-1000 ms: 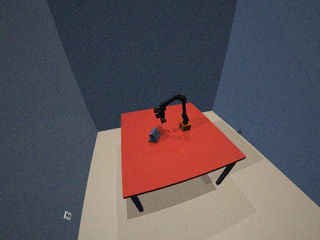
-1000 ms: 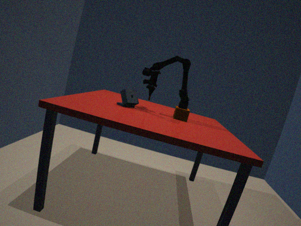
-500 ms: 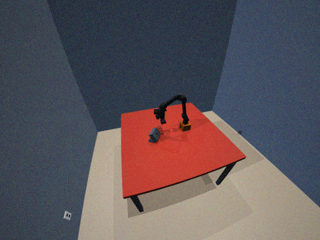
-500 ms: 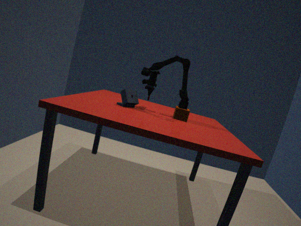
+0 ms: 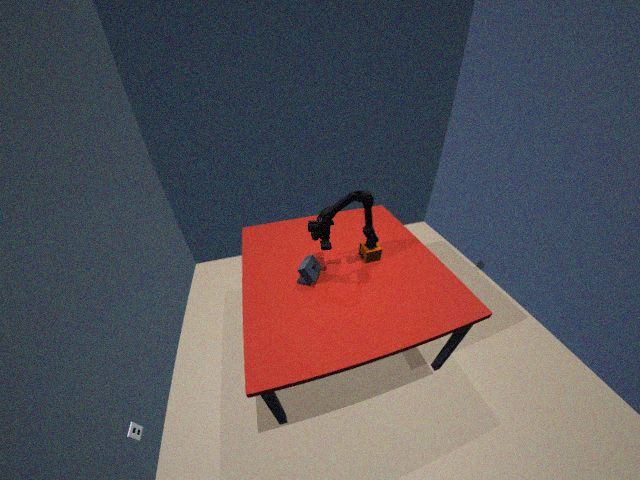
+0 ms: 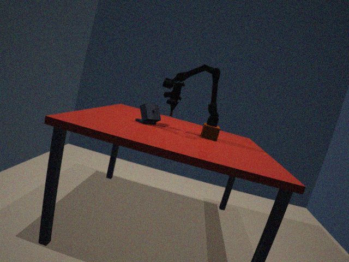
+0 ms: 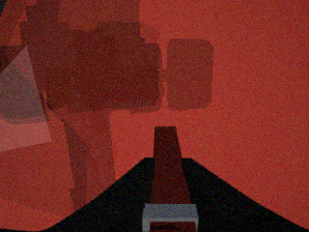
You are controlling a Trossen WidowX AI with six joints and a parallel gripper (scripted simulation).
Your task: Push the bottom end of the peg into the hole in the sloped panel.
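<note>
The hole lies 14 cm ahead of my gripper tip, 13 cm to the left of it and 2 cm below it. The rest, counted from my gripper tip: sloped panel 15 cm ahead, 12 cm to the left, 4 cm below; then red peg 2 cm above, 1 cm to the left.
</note>
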